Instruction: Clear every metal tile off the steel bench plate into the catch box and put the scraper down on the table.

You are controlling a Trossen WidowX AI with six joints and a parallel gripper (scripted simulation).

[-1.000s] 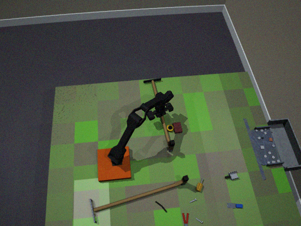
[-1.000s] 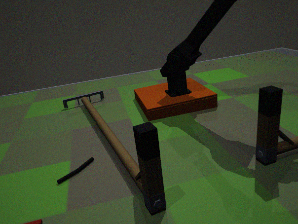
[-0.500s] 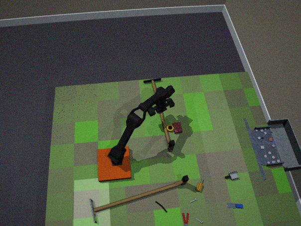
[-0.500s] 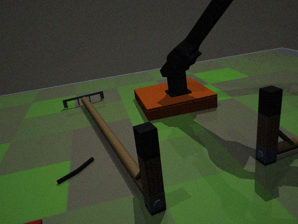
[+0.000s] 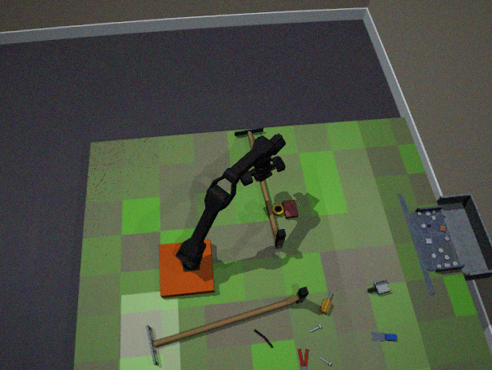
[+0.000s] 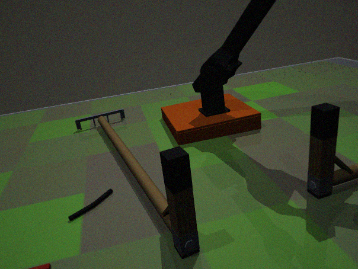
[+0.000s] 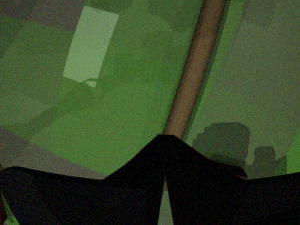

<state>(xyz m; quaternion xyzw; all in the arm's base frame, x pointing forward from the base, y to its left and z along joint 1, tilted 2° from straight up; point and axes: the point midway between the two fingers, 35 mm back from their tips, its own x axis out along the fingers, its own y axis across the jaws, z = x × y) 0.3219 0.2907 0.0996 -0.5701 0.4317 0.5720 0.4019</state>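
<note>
Right now my gripper tip is 5 cm above the long scraper, 3 cm to the right of it and 2 cm short of it. Round my gripper tip: yellow ring 11 cm below, 9 cm to the right, 7 cm ahead; black strip 60 cm to the right, 11 cm below, 8 cm behind; red block 12 cm ahead, 10 cm to the right, 10 cm below.
</note>
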